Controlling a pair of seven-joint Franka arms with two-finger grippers.
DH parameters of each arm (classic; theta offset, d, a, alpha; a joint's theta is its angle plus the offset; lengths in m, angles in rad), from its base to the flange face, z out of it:
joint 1: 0 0.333 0 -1.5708
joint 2: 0 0 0 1.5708
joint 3: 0 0.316 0.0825 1.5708
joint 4: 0 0 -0.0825 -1.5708
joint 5: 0 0.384 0 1.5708
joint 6: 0 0 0.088 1.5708
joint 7: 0 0.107 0 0
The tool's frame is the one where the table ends.
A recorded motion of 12 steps. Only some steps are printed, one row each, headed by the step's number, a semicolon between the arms.
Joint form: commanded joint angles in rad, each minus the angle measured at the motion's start. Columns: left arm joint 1, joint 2, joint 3, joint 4, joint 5, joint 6, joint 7; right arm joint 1, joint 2, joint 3, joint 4, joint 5, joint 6, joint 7.
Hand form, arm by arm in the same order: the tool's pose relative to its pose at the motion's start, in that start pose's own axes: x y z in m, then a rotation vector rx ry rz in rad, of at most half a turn. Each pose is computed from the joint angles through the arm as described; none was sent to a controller.
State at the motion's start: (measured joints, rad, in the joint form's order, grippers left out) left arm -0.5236 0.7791 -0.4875 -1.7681 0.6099 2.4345 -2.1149; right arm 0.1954 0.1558 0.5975 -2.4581 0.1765 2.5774 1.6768
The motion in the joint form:
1: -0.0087 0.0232 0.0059 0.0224 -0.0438 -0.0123 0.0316; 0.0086 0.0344 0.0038 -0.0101 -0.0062 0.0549 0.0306
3: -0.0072 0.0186 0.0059 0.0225 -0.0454 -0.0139 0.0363; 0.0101 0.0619 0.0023 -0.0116 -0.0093 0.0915 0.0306
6: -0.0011 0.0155 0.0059 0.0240 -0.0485 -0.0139 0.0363; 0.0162 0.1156 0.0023 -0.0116 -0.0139 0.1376 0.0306
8: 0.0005 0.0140 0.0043 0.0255 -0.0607 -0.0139 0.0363; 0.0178 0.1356 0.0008 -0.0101 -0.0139 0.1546 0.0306
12: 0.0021 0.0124 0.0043 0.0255 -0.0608 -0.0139 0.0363; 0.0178 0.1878 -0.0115 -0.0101 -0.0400 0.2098 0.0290
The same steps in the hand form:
1: -0.0009 0.0022 0.0080 0.0275 -0.0224 -0.0044; -0.0038 0.0019 0.0133 0.0110 -0.0119 0.0193
3: 0.0005 0.0032 0.0055 0.0249 -0.0213 -0.0026; -0.0031 0.0009 0.0216 0.0203 -0.0230 0.0214
6: 0.0048 0.0050 0.0034 0.0218 -0.0221 -0.0116; -0.0047 0.0018 0.0395 0.0149 -0.0431 0.0210
8: 0.0052 0.0059 0.0017 0.0226 -0.0298 -0.0219; -0.0044 0.0016 0.0456 0.0143 -0.0514 0.0247
12: 0.0064 0.0064 0.0008 0.0211 -0.0294 -0.0236; 0.0014 0.0004 0.0615 0.0234 -0.0610 0.0216

